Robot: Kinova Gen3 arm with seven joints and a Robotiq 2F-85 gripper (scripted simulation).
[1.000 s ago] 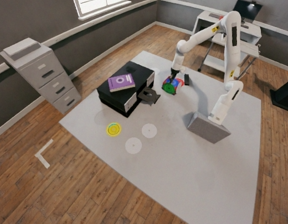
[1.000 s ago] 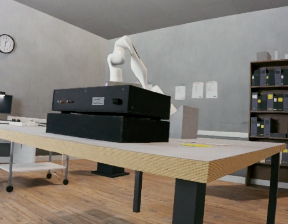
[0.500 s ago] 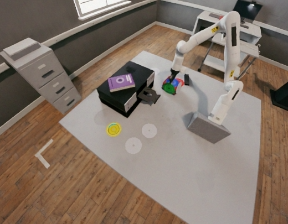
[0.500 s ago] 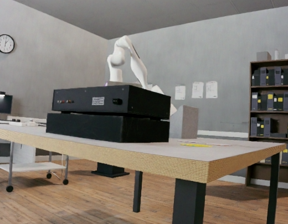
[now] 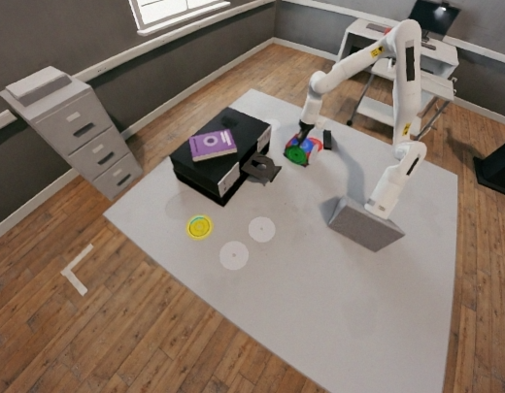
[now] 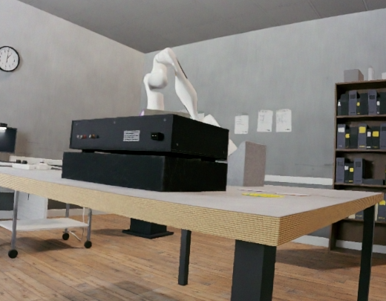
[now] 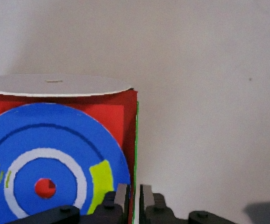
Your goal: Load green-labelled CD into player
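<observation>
The CD is 1 cm to the left of my hand and 8 cm below it. Also, from my hand: purple book: 33 cm ahead, 28 cm to the left, 7 cm above; black block: 11 cm behind, 26 cm to the right, 12 cm below.
</observation>
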